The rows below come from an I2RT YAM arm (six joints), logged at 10 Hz.
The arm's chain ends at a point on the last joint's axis. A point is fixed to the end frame.
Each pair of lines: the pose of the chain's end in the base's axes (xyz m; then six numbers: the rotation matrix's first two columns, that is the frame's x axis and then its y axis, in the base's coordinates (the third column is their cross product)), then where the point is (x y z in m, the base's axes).
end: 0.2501 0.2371 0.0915 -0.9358 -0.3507 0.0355 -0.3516 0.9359 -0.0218
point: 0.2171 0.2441 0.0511
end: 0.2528 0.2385 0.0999 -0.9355 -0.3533 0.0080 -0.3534 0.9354 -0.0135
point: 0.2207 0.2461 0.0589
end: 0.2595 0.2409 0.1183 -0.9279 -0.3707 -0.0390 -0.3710 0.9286 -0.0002
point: 0.2289 0.2491 0.0763
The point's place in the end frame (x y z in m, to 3 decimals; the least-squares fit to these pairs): 0.027 0.019 0.041
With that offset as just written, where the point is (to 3 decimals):
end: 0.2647 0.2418 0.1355 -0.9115 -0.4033 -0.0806 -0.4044 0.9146 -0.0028
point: 0.235 0.250 0.092
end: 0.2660 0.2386 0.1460 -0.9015 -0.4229 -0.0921 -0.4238 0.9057 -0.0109
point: 0.237 0.246 0.102
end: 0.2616 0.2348 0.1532 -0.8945 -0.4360 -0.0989 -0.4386 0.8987 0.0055
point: 0.233 0.242 0.110
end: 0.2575 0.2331 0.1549 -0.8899 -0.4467 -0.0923 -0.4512 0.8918 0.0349
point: 0.228 0.241 0.112
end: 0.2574 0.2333 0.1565 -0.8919 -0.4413 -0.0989 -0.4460 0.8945 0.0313
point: 0.228 0.241 0.114
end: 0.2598 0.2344 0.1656 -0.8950 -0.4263 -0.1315 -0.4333 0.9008 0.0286
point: 0.232 0.243 0.122
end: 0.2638 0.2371 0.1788 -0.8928 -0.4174 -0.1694 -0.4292 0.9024 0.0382
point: 0.237 0.247 0.135
